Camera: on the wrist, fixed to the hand. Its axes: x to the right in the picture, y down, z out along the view.
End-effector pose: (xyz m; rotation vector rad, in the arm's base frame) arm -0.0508 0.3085 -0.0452 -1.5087 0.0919 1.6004
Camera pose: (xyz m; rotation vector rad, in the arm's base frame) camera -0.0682 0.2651 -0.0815 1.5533 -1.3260 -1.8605
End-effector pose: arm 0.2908 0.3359 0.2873 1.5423 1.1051 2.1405
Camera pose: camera 0.2806 0.2924 0.3261 -1.2336 0.3457 -1.8409
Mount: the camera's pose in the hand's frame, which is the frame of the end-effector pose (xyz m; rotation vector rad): 0.0037 0.0548 -0.0220 -0.1879 0.3886 1.5361
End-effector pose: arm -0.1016 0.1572 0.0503 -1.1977 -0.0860 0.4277
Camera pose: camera -0.1070 0.1553 -0.0086 -1.3273 1.2251 1.5103
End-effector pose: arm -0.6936 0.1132 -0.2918 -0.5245 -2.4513 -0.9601
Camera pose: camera -0.6635 0.1359 -0.2462 -1.6758 -1.0020 -0.4646
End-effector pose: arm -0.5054 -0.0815 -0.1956 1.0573 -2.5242 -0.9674
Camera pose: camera -0.5281 -0.0663 -0.1431 -0.7154 -1.9497 -0.3850
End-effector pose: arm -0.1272 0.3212 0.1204 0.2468 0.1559 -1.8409
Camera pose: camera -0.0736 0.3075 0.0993 0.4226 0.2928 -0.2403
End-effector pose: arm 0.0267 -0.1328 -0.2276 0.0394 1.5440 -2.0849
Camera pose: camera 0.0410 -0.1254 -0.2845 1.1877 1.1536 -0.6965
